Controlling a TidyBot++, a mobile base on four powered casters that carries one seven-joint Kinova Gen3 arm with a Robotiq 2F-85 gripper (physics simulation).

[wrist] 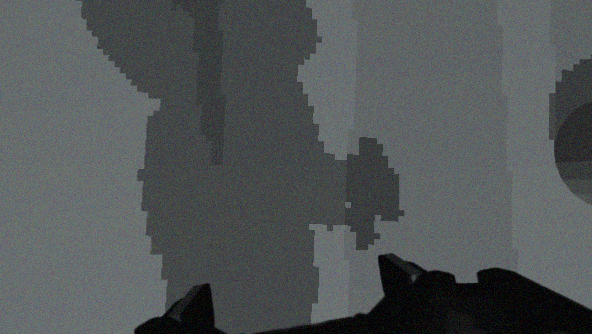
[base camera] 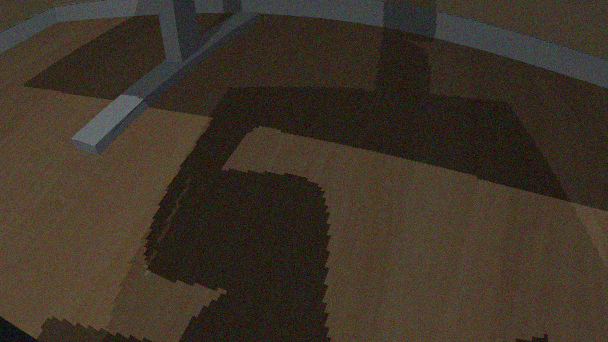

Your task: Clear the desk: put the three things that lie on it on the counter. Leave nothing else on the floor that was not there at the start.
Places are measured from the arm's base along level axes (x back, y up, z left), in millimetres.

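Pixels of known places: gripper, fingertip midpoint: [wrist: 297, 288].
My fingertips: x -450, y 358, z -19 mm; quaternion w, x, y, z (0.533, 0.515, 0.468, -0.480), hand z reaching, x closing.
Behind a point stands the place of what it marks.
The desk's pale grey top [wrist: 75, 210] {y 323, x -519, z 105 mm} fills most of the wrist view, with dark shadows of the arm and gripper across it. A dark, rounded thing [wrist: 575, 150] {y 337, x -480, z -195 mm} on the desk is cut off by the right edge of the wrist view; too little shows to name it. My gripper [wrist: 297, 288] {y 358, x -450, z -19 mm} is open and empty above the desk top, with its two black fingertips at the bottom of the wrist view, left of the rounded thing. The other things on the desk and the counter do not show in these views.
In the base view, a grey desk leg [base camera: 170, 37] {y -305, x -816, z 330 mm} stands on a long foot [base camera: 107, 122] at the upper left. The wooden floor [base camera: 425, 250] {y -397, x -343, z -138 mm} carries large dark shadows. A grey skirting board [base camera: 500, 37] {y -340, x -1016, z -547 mm} runs along the wall at the back.
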